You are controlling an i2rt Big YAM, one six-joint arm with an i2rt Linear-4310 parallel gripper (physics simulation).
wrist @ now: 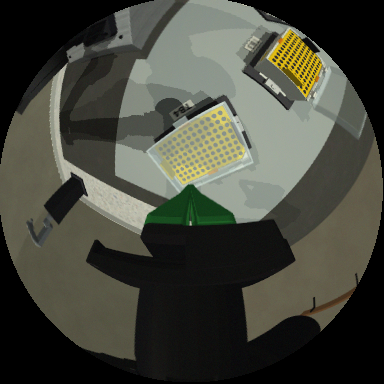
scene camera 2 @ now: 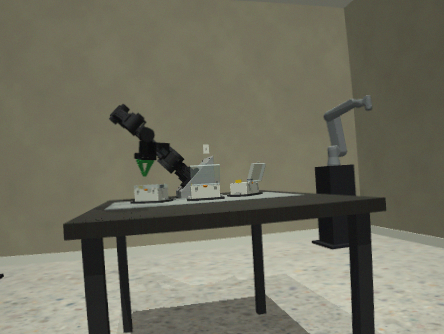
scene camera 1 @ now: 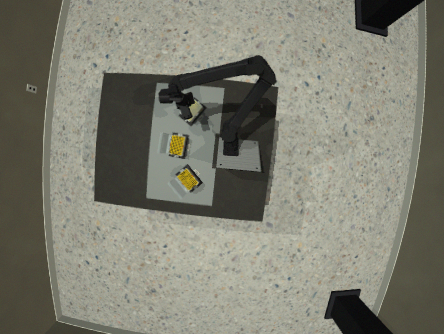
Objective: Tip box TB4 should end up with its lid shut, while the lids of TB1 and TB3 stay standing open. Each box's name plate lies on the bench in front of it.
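Places are measured from the arm's base along level axes (x ahead, y left, z up), in metres.
Pixels of known places: gripper, fingertip midpoint: (wrist: 189,188) (scene camera 2: 144,176); arm's base, origin of the base link: (scene camera 2: 190,178) (scene camera 1: 230,148).
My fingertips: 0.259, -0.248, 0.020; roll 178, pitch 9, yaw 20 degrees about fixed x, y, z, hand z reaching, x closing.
Ahead of a thing's pixels: the offset from my fingertips to its top centre, as dx, dy, dz. "spot": to the spot under its first point. Level surfaces: height alone.
Tip box TB4 @[-0.014, +0.034, -0.038] (scene camera 1: 197,111) (scene camera 2: 151,193) (wrist: 200,145) has its clear lid down flat over the yellow rack; its name plate @[spot: -0.056, +0.067, -0.113] (wrist: 182,109) lies in front. The middle box, TB3 @[+0.059, +0.251, -0.049] (scene camera 1: 177,145) (scene camera 2: 205,192) (wrist: 299,62), has its clear lid @[spot: +0.151, +0.270, -0.006] (scene camera 2: 212,173) (wrist: 342,97) standing open. The third box, TB1 @[-0.018, +0.450, -0.049] (scene camera 1: 188,178) (scene camera 2: 242,188), also has its lid @[spot: +0.055, +0.503, -0.008] (scene camera 2: 257,171) standing open; its plate is not readable. My gripper (scene camera 2: 144,175) (wrist: 189,188) is shut and empty, its green fingertips above TB4, apart from the lid. The arm partly hides TB4 in scene camera 1.
The boxes stand in a row on a pale grey mat @[dz -0.115] (scene camera 1: 160,192) on the dark table (scene camera 1: 120,150) (scene camera 2: 225,215). The arm's base plate (scene camera 1: 245,162) is beside the mat. A grey robot arm (scene camera 2: 336,135) on a black pedestal (scene camera 2: 335,200) stands beyond the table.
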